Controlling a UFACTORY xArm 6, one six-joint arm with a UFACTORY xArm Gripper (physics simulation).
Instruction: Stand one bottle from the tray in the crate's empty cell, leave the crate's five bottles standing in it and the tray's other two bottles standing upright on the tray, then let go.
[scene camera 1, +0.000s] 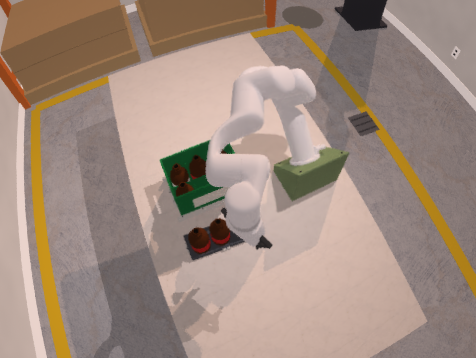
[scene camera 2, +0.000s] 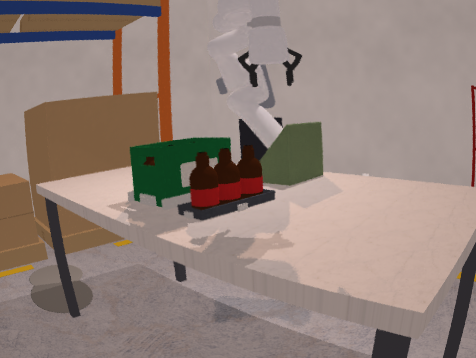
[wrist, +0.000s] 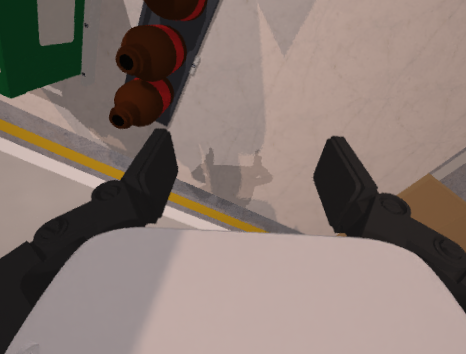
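Pixels of known places: gripper, fingertip midpoint: (scene camera 2: 272, 86) (wrist: 246, 153); arm's base, link origin: (scene camera 1: 305, 159) (scene camera 2: 283, 147).
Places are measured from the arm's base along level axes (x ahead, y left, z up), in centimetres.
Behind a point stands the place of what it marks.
Observation:
The green crate (scene camera 1: 186, 205) {y 2.8, x 49.6, z -2.2 cm} (scene camera 2: 170, 166) {y 2.8, x 50.4, z 0.2 cm} (wrist: 60, 67) {y 3.0, x 50.5, z -3.5 cm} stands on the table. Brown bottles (scene camera 1: 178, 175) {y -8.9, x 49.3, z 1.0 cm} (scene camera 1: 198, 167) {y -9.8, x 41.0, z 0.9 cm} (scene camera 1: 184, 190) {y -0.6, x 48.6, z 3.2 cm} show in it; the arm hides part of its inside, and I cannot see the empty cell. The dark tray (scene camera 1: 220, 249) {y 20.7, x 42.4, z -10.5 cm} (scene camera 2: 260, 200) {y 20.4, x 32.8, z -10.7 cm} (wrist: 195, 42) {y 19.6, x 36.8, z -11.1 cm} lies beside the crate. Its left bottle (scene camera 1: 199, 240) {y 18.8, x 48.8, z 0.5 cm} (scene camera 2: 204, 182) {y 19.6, x 50.9, z -2.7 cm} (wrist: 142, 102) {y 17.7, x 46.6, z 0.2 cm}, middle bottle (scene camera 1: 219, 231) {y 17.7, x 41.0, z 0.5 cm} (scene camera 2: 227, 180) {y 18.7, x 42.7, z -3.6 cm} (wrist: 150, 52) {y 16.7, x 39.1, z 0.8 cm} and right bottle (scene camera 2: 250, 175) {y 18.0, x 33.8, z -3.6 cm} (wrist: 177, 6) {y 17.7, x 32.8, z 0.0 cm} stand upright; the arm hides the right one in scene camera 1. My gripper (scene camera 1: 244, 228) {y 29.3, x 34.9, z 20.7 cm} (scene camera 2: 272, 83) {y 29.3, x 34.9, z 20.7 cm} (wrist: 246, 153) {y 29.3, x 34.9, z 20.7 cm} is wide open and empty, high above the tray's level.
The olive-green base block (scene camera 1: 320, 175) {y 9.3, x -2.3, z 1.2 cm} (scene camera 2: 300, 155) {y 9.8, x 1.9, z -2.1 cm} under the arm stands on the table (scene camera 1: 325, 295) {y 51.8, x 11.2, z -11.6 cm} (scene camera 2: 350, 225) {y 53.6, x 36.5, z -11.6 cm}, behind the tray in scene camera 2. Cardboard boxes (scene camera 1: 70, 45) (scene camera 2: 100, 135) and an orange rack post (scene camera 2: 164, 75) stand beyond the table.

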